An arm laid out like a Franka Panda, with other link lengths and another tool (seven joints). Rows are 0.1 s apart.
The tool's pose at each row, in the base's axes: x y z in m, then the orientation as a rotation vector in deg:
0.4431 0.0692 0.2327 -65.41 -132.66 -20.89
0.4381 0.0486 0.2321 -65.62 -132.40 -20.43
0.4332 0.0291 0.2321 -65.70 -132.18 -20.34
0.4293 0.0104 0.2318 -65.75 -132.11 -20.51
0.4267 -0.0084 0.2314 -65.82 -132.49 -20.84
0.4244 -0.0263 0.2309 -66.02 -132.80 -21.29
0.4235 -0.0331 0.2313 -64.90 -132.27 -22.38
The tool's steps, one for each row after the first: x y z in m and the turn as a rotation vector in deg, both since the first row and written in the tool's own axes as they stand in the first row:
-0.0113 -0.0165 -0.0072 0.30 0.03 0.33
-0.0215 -0.0322 -0.0144 0.38 0.16 0.48
-0.0319 -0.0467 -0.0213 0.26 0.23 0.51
-0.0431 -0.0601 -0.0286 -0.07 -0.04 0.32
-0.0539 -0.0728 -0.0356 -0.52 -0.28 0.21
-0.0576 -0.0777 -0.0387 -0.76 0.85 -0.45

